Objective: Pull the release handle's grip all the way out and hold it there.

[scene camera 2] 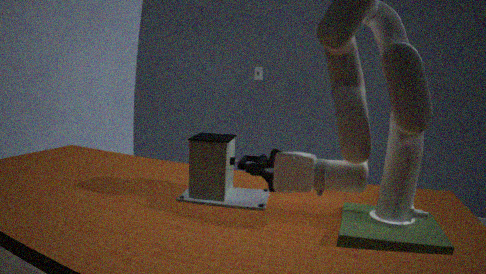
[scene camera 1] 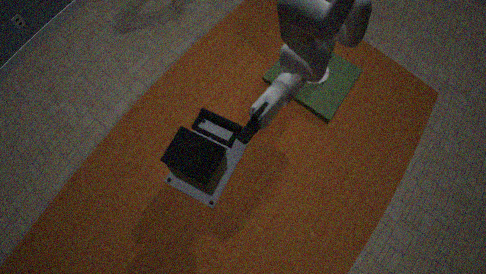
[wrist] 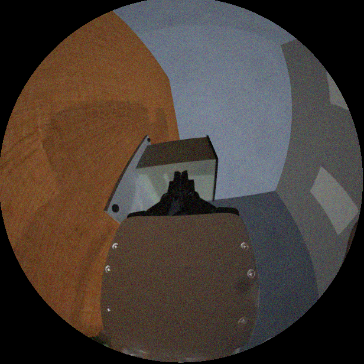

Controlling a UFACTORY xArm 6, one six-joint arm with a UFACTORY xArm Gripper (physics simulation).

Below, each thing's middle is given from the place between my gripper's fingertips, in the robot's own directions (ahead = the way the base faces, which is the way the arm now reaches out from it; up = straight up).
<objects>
Right now the grey base plate (scene camera 2: 240, 198) is 100 mm below my hand, 90 mm ahead of it and 50 mm to the right of it.
</objects>
